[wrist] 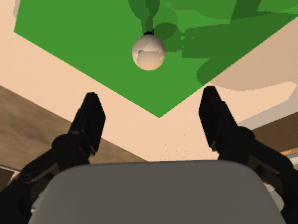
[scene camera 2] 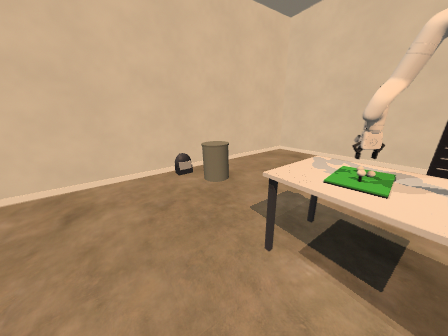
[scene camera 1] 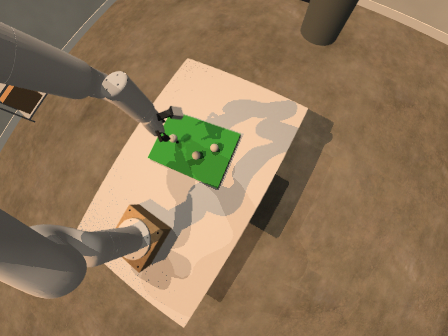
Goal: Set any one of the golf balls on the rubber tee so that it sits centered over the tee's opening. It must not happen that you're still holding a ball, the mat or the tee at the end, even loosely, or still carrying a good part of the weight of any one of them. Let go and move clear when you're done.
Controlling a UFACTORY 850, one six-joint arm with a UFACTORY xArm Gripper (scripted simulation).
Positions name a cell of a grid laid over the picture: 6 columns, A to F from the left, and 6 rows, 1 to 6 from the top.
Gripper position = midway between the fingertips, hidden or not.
In view: the gripper (wrist: D3) and a golf ball (wrist: C2).
